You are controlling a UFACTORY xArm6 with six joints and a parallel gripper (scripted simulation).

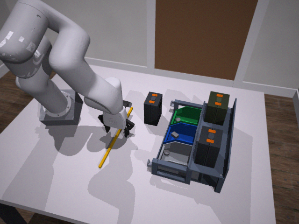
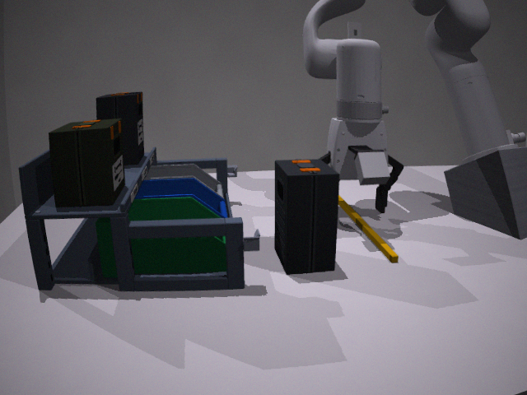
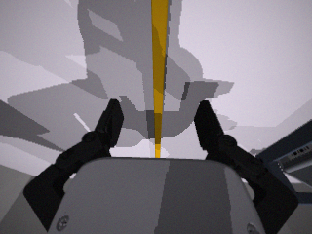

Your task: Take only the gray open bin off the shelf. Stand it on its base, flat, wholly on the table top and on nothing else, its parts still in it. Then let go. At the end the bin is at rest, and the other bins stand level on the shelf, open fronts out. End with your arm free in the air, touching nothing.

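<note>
The yellow bar lies 20 mm below my hand. Round my hand: gray open bin: 310 mm ahead, 80 mm to the right, 20 mm above; blue bin: 310 mm ahead, 30 mm to the left, 20 mm above; dark box: 130 mm ahead, 150 mm to the left, 40 mm above.
</note>
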